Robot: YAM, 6 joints.
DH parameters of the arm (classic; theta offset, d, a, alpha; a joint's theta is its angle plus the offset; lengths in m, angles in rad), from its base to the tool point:
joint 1: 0 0.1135 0.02 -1.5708
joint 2: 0 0 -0.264 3.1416
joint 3: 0.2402 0 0.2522 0
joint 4: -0.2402 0 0.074 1.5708
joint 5: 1.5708 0 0 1.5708
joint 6: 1.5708 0.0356 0 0
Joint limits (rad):
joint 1: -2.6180..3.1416
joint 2: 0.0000..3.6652
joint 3: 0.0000..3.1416
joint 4: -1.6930..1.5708
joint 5: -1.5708..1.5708
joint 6: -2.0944..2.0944
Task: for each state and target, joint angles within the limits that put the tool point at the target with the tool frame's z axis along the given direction. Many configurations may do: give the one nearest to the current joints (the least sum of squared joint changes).
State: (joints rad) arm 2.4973 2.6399 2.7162 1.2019 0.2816 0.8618
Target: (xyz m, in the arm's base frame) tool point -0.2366 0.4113 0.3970 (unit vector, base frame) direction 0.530 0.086 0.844
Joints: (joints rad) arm 2.1299 2.8955 3.1390 1.5692 0.5176 0.8618
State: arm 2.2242 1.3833 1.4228 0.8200 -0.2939 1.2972
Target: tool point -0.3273 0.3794 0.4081 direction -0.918 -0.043 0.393
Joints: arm 2.2291 2.1787 2.0167 0.8023 -0.8524 1.2972
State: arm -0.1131 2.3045 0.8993 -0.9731 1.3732 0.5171
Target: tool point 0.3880 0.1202 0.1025 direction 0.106 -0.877 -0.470
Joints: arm 0.3754 2.4039 1.7345 -1.3441 1.0241 0.5171
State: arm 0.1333 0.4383 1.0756 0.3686 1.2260 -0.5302
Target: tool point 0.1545 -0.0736 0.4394 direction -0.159 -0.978 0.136
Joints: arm -0.2376 1.0066 0.8988 1.1708 1.4145 -0.5302
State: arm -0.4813 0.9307 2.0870 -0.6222 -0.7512 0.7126
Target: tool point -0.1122 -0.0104 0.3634 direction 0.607 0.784 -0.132
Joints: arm 0.2788 0.0622 1.2683 -1.3698 -0.6268 0.7126
